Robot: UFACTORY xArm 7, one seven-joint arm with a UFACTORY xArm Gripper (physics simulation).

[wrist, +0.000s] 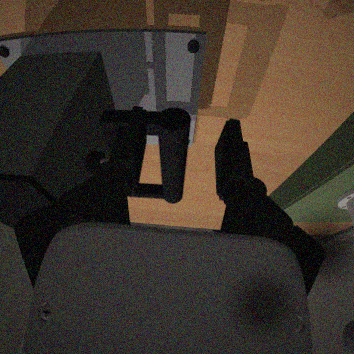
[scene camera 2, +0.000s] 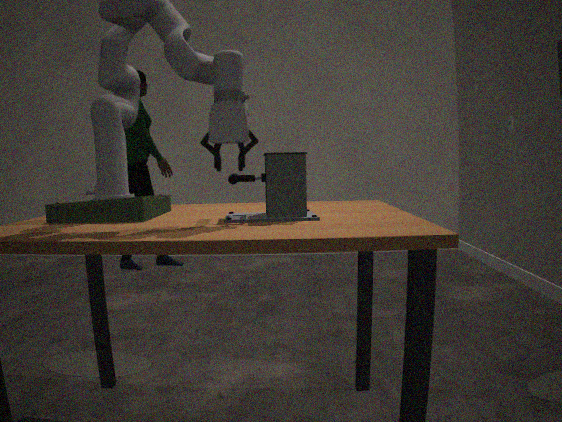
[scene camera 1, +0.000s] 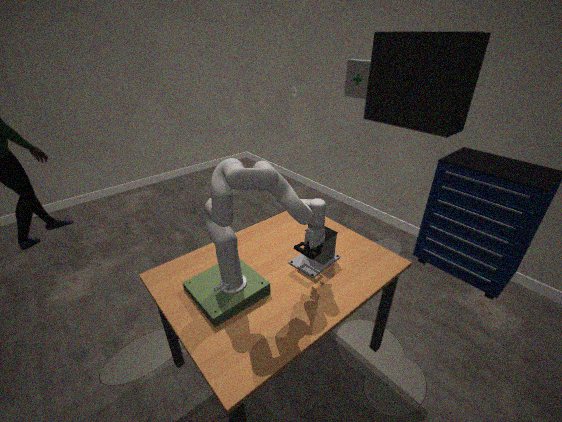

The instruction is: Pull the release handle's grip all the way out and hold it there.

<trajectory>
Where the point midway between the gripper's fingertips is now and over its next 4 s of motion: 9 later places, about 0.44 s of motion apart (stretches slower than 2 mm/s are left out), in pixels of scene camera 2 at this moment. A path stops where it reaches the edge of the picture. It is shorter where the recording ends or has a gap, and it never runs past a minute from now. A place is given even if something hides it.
My gripper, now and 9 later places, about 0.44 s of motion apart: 229,171; 235,170; 234,173; 233,179; 235,181; 233,186; 233,186; 231,187; 224,186; 222,186
</trajectory>
